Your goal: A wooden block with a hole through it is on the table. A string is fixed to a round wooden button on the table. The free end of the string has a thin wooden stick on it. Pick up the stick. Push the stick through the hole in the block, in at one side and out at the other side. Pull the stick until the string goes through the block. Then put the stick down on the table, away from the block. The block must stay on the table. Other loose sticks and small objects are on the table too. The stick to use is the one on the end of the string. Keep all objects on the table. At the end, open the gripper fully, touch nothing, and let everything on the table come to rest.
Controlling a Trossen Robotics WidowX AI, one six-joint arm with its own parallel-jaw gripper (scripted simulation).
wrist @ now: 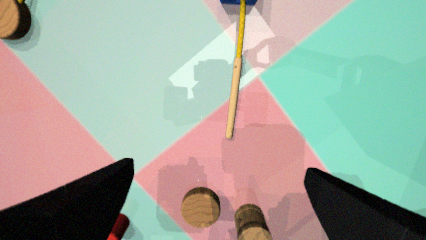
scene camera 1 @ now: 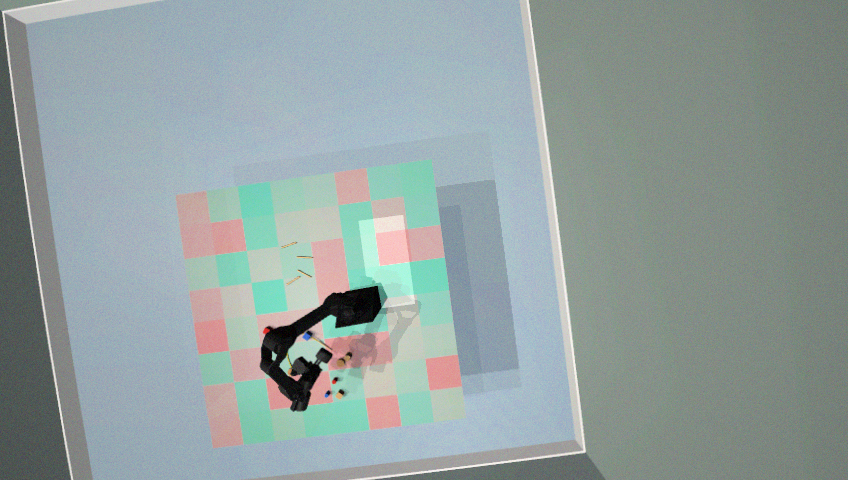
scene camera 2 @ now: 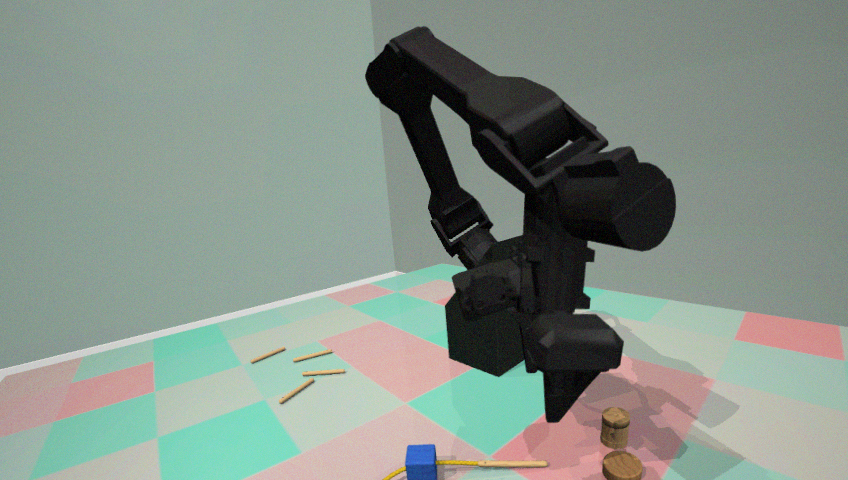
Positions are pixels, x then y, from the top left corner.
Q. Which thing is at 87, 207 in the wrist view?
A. The gripper.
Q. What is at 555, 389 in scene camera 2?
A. The gripper.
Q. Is the gripper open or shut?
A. Open.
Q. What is the gripper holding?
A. Nothing.
